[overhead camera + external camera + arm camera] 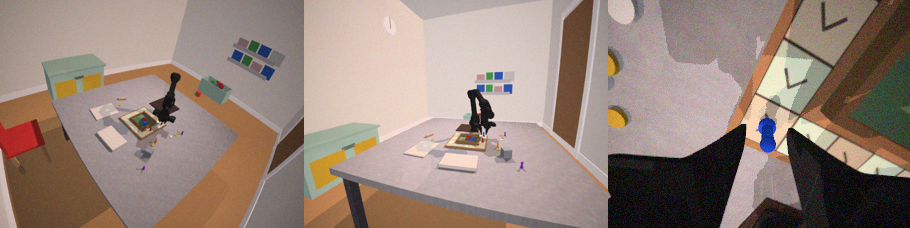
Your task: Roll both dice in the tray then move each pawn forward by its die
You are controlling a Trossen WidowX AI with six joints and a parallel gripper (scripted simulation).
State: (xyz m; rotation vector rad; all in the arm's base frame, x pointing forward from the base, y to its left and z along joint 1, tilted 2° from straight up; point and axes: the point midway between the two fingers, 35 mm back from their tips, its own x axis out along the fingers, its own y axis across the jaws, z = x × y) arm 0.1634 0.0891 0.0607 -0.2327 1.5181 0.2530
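The green tray lies 10 cm ahead of my gripper tip, 12 cm to the right of it and 2 cm below it. Also, from my gripper tip: red pawn: 14 cm ahead, 1 cm to the right; then blue pawn: right at my gripper tip; then grey cube: 31 cm ahead, 13 cm to the left.
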